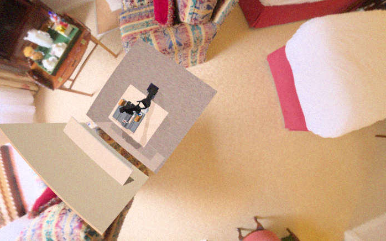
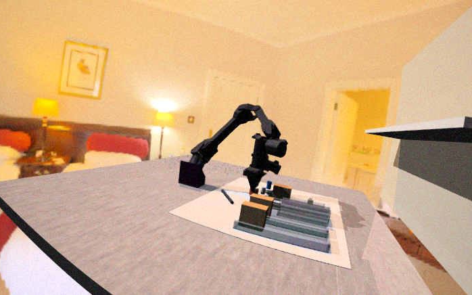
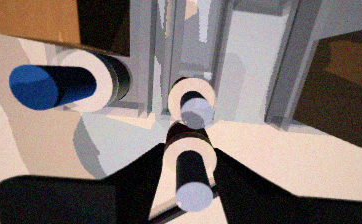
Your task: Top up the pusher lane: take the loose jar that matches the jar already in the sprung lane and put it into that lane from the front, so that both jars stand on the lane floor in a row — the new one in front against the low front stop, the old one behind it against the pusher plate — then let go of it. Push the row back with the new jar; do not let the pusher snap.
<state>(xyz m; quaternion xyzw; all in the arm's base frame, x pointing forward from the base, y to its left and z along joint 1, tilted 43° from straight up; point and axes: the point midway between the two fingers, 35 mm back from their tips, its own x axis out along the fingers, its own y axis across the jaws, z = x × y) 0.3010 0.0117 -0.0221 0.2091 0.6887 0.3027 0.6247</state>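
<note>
My gripper tip is 10 cm past the thin black rod, 4 cm above it and 3 cm to the left of it. The rest, counted from my gripper tip: shelf: 55 cm ahead, 32 cm above, 5 cm to the left.
</note>
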